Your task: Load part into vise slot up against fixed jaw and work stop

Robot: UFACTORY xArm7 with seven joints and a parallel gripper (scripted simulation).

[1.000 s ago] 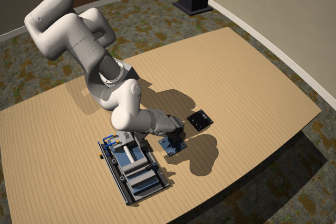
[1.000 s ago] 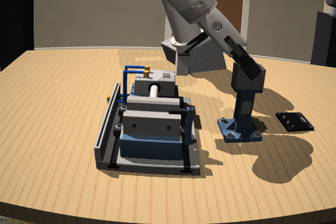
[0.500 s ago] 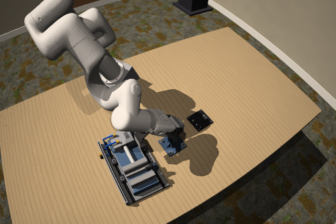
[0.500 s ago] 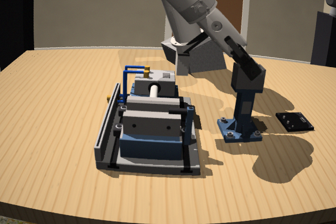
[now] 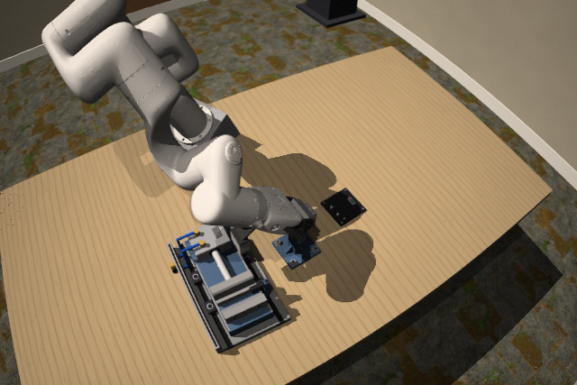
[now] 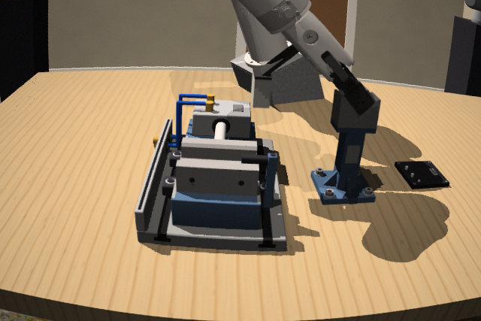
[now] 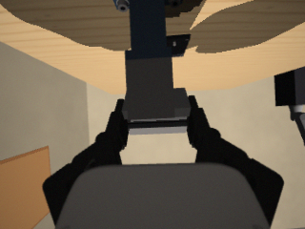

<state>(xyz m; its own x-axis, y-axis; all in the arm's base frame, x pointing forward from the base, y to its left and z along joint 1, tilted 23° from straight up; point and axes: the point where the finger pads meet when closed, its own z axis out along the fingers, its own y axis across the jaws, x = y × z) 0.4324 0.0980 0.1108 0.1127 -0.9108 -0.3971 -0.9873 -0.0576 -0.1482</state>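
Now: the blue stand 10 cm below my hand and 1 cm to the left of it. Round my hand: part (right at my hand); blue base (16 cm below, 1 cm to the left); blue work stop post (13 cm to the right, 10 cm below, 8 cm ahead).
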